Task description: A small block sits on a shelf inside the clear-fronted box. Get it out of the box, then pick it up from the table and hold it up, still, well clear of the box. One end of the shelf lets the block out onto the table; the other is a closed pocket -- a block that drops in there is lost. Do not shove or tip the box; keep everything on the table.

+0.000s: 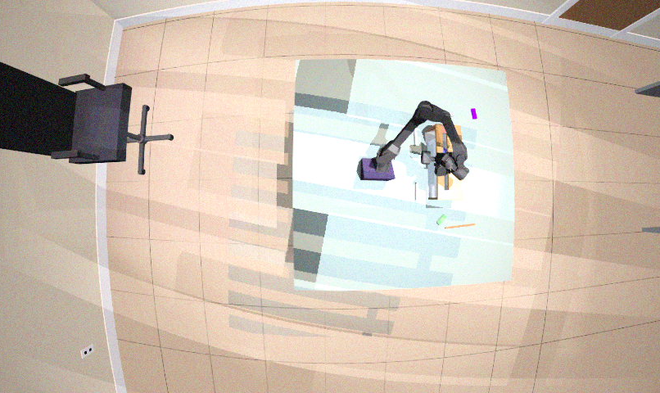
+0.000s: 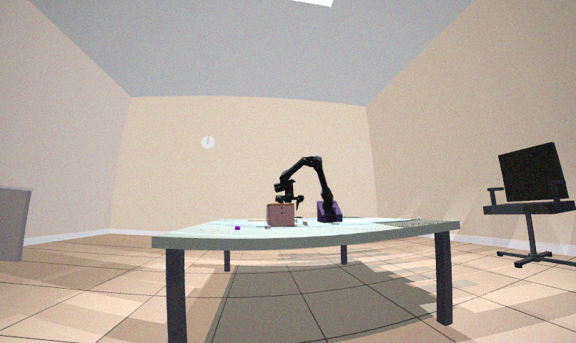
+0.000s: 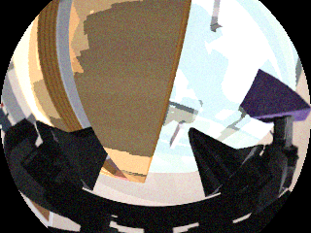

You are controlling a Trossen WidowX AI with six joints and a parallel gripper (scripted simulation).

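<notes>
The blue block is 5 cm ahead of my gripper tip and 2 cm to the left of it. Round my gripper tip: green piece: 6 cm ahead, 34 cm to the right, 8 cm below; orange box: 3 cm ahead, 4 cm to the right, 2 cm below; magenta piece: 32 cm ahead, 25 cm to the left, 8 cm below.
</notes>
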